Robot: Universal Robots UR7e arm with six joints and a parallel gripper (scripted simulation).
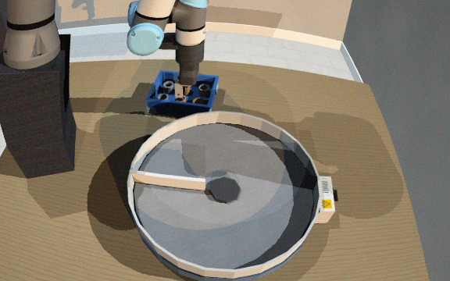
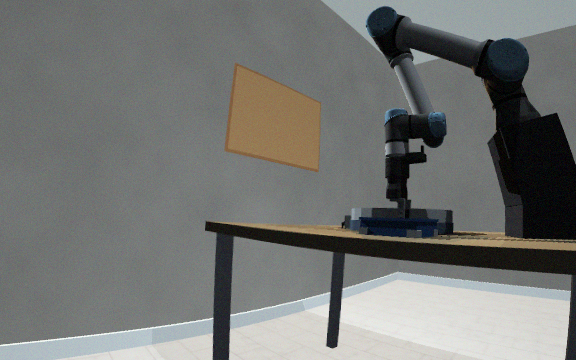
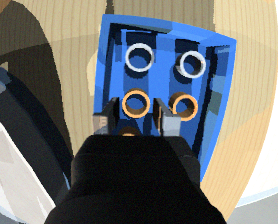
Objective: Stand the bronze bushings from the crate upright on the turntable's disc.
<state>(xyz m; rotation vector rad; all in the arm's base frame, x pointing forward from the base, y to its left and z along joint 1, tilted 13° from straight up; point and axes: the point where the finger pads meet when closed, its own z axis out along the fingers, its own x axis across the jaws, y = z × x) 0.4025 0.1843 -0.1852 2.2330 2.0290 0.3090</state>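
Now: hand 40 mm above the blue crate, 30 mm to the right of it and 10 mm short of it. Round my hand: grey turntable disc 320 mm to the right, 110 mm ahead, 10 mm below.
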